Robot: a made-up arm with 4 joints.
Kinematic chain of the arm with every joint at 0, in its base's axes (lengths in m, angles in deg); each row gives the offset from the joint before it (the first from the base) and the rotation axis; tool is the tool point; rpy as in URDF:
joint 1: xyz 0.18 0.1 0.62 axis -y
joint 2: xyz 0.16 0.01 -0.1 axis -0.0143 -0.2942 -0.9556
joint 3: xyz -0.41 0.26 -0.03 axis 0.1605 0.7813 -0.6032
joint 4: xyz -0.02 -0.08 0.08 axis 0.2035 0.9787 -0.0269
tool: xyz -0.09 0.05 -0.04 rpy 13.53 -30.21 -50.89
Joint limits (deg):
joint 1: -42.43..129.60
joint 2: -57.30..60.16
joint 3: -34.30..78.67
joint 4: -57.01..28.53
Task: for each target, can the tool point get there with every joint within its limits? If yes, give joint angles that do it. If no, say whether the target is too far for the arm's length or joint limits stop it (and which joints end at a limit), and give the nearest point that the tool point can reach.
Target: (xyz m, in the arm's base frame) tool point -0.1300 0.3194 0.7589
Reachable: yes | joints -25.35 -7.21 49.61 1.59
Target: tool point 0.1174 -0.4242 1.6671
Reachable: no: too far | nearest point 0.0548 -0.1527 0.9159 | short by 0.801 m
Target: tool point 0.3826 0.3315 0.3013
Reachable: yes | joints 109.75 -0.27 -7.00 9.47
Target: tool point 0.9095 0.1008 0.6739
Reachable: no: joint limits stop it (at a limit: joint 1, joint 3) | nearest point 0.4944 0.2222 0.4495 | short by 0.487 m
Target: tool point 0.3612 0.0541 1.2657
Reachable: no: joint limits stop it (at a limit: joint 1, joint 4) | nearest point 0.0892 -0.0562 0.9055 | short by 0.465 m
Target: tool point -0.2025 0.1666 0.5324
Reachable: yes | joints 15.23 -22.17 26.10 4.70
